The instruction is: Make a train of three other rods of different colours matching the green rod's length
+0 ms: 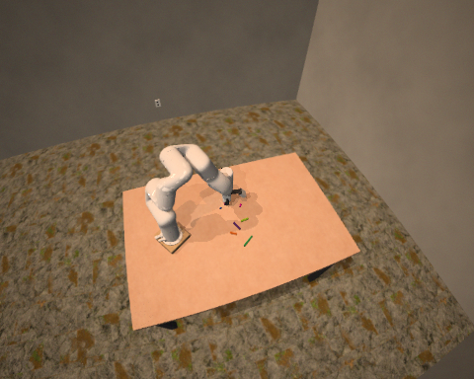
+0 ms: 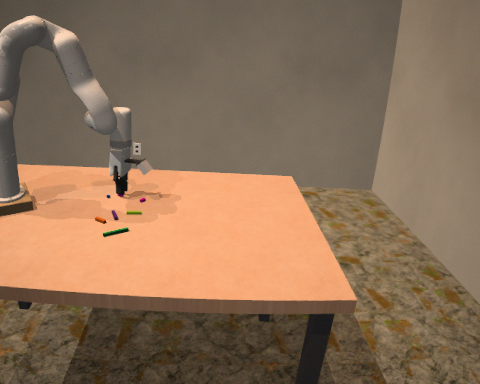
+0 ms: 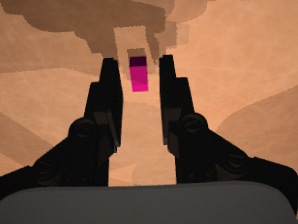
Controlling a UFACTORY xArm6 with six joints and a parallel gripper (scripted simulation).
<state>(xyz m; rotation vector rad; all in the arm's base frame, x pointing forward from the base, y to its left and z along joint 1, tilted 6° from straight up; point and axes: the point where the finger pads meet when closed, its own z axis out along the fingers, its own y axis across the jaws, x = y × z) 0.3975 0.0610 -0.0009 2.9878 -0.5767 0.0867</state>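
Right now the blue rod is 5 cm behind my hand, 3 cm below it and 1 cm to the right of it. Also, from my hand: orange rod (21 cm to the right, 7 cm behind, 3 cm below); lime rod (16 cm to the right, 4 cm ahead, 3 cm below); purple rod (17 cm to the right, 3 cm below, 2 cm behind).
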